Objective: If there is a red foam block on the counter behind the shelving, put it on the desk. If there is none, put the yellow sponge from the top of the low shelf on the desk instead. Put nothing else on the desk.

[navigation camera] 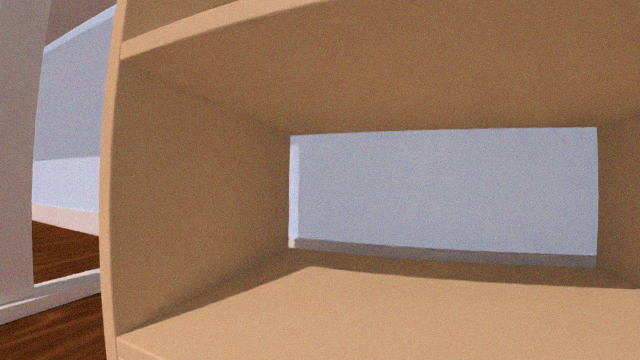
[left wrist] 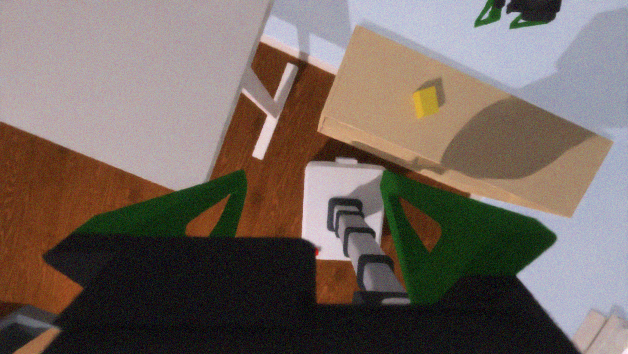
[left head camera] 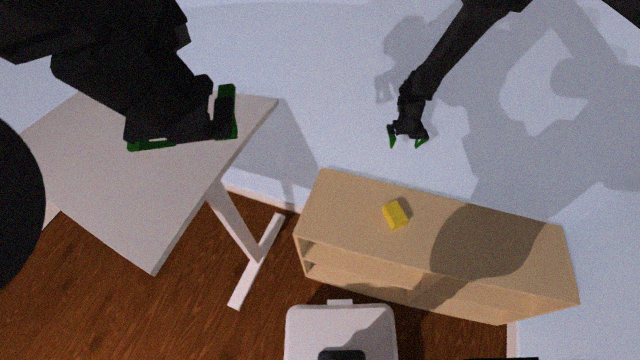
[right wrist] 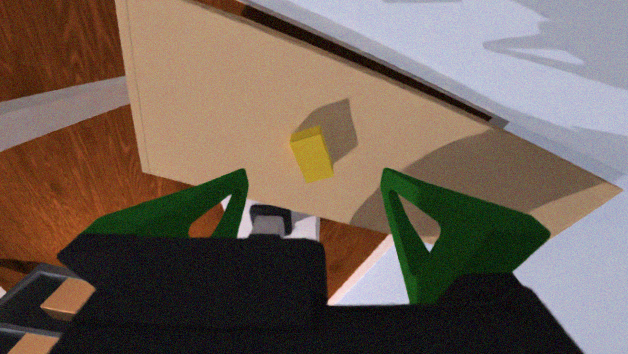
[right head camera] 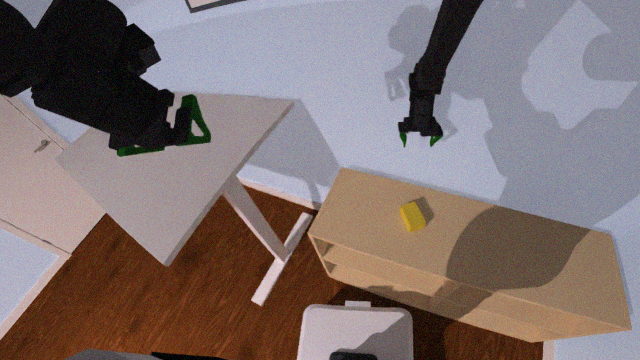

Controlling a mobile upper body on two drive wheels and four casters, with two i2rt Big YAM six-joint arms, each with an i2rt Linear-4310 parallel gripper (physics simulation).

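Places are measured from the left arm's base along level axes (x left, y back, z up), in metres.
Pixels of known places: left gripper, fingertip midpoint: [left wrist: 313, 177] [left head camera: 204, 137] [right head camera: 185, 142]; right gripper, fingertip midpoint: [left wrist: 492, 25] [left head camera: 403, 147] [right wrist: 314, 176] [right head camera: 417, 145].
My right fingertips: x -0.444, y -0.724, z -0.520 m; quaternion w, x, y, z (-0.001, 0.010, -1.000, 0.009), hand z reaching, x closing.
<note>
For each thing: its top centre in the pictures, then the offset to it from my right fingertips. "pt": a spot on its surface instead. Level surfaces: height alone.
- yellow sponge, top centre: [right wrist: 312, 160] [right head camera: 413, 213] [left head camera: 395, 212] [left wrist: 429, 101] dx +0.001, dy +0.125, dz -0.234 m
- low wooden shelf, surface height: dz -0.279 m
- pale desk, surface height: dz +0.061 m
- desk's white leg, surface spot: [left head camera: 232, 220] [right head camera: 253, 218] pt dx +0.706, dy +0.099, dz -0.337 m
The yellow sponge [left head camera: 395, 215] [right head camera: 413, 217] [left wrist: 426, 102] [right wrist: 312, 154] stands on top of the low wooden shelf [left head camera: 345, 220] [right head camera: 365, 225] [left wrist: 370, 80] [right wrist: 210, 100]. My right gripper [left head camera: 405, 145] [right head camera: 418, 144] [right wrist: 314, 176] is open and empty, apart from the sponge; in the head views it appears above the sponge, against the wall. My left gripper [left wrist: 313, 177] is open and empty; in the head views it appears over the pale desk [left head camera: 125, 200] [right head camera: 145, 200] [left wrist: 125, 90]. A red foam block and the counter do not show in these views.
My white base [left head camera: 340, 325] [right head camera: 357, 330] [left wrist: 325, 190] stands close in front of the shelf. The desk's white leg [left head camera: 232, 220] [right head camera: 255, 220] and foot stand between desk and shelf. The wall runs behind both. The shelf's open compartment fills much of the navigation view.
</note>
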